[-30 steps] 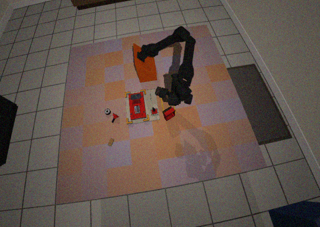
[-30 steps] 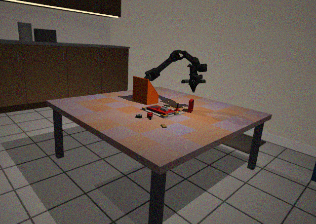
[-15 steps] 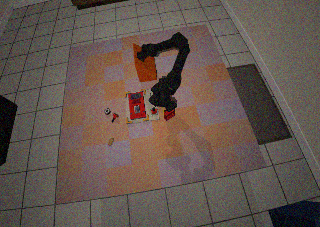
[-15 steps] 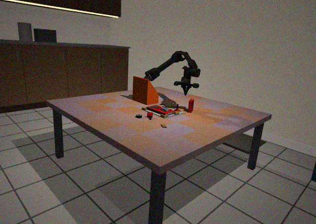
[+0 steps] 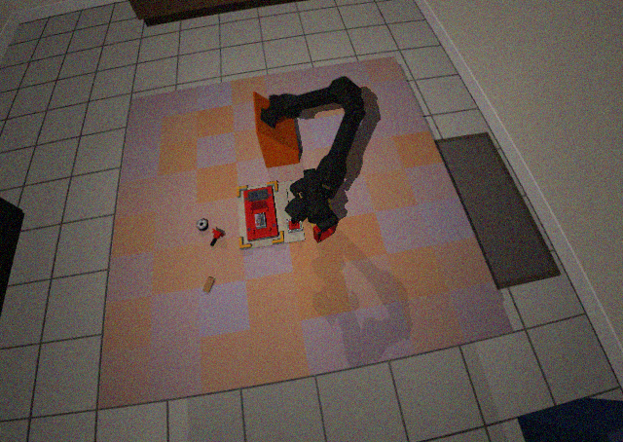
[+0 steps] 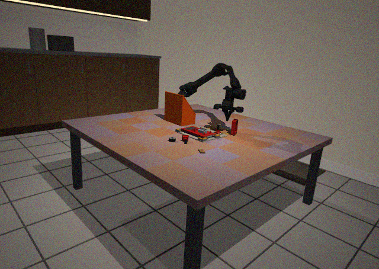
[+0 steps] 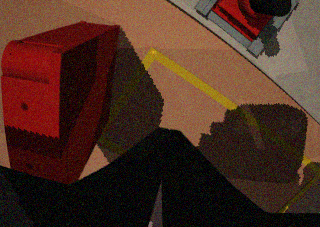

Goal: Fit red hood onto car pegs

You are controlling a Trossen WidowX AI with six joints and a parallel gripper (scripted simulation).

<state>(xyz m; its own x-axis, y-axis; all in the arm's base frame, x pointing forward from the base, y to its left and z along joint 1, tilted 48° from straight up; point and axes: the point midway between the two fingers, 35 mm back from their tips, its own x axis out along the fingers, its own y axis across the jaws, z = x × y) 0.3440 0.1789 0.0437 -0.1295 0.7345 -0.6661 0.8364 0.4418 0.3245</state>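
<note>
My gripper tip is now 40 mm short of the red hood, 30 mm to the right of it and 30 mm above it. The rest, counted from my gripper tip: light jig plate: 50 mm behind, 180 mm to the right, 70 mm below; tan block: 200 mm ahead, 360 mm to the right, 80 mm below; small wheel: 20 mm behind, 410 mm to the right, 70 mm below.
</note>
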